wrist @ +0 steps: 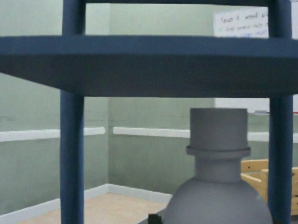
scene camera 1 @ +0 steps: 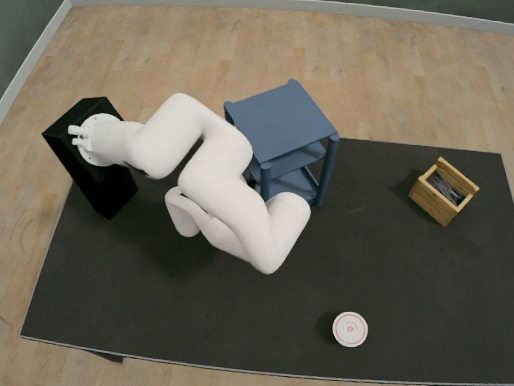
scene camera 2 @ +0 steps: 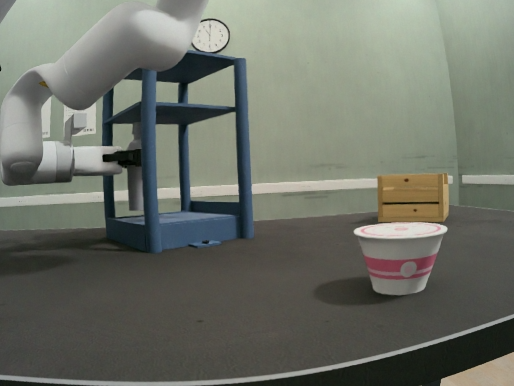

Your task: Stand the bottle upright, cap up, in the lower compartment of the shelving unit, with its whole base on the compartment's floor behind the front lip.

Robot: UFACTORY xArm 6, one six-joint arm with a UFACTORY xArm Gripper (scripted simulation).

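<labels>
There's a shelving unit, and on it (wrist: 164,66) and (scene camera 2: 125,117) are the same spot.
</labels>
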